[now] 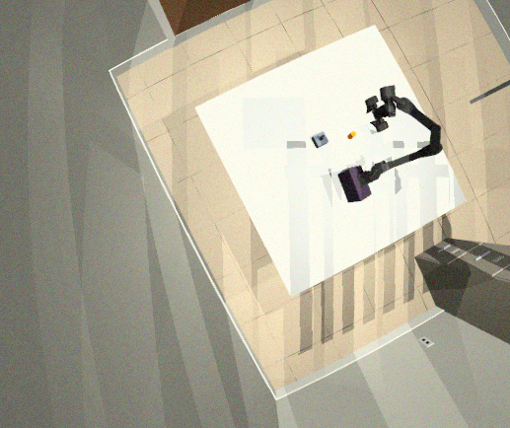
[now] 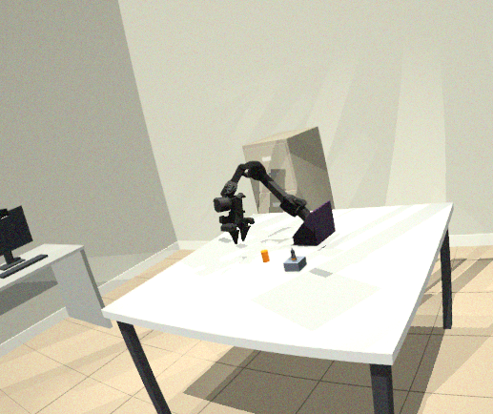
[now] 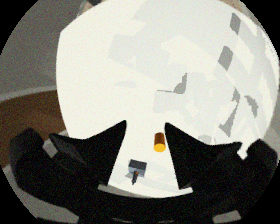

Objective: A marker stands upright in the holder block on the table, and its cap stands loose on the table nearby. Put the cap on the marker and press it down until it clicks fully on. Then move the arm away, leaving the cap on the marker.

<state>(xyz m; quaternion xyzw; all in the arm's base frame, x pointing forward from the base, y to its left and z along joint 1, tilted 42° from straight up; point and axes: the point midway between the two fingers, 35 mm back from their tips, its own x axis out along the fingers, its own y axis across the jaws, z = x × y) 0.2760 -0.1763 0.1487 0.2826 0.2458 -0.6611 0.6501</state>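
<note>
Now: the orange cap 3 cm behind my gripper tip, 10 cm to the left of it and 8 cm below it. Round my gripper tip: grey holder block (4 cm ahead, 28 cm to the left, 9 cm below).
</note>
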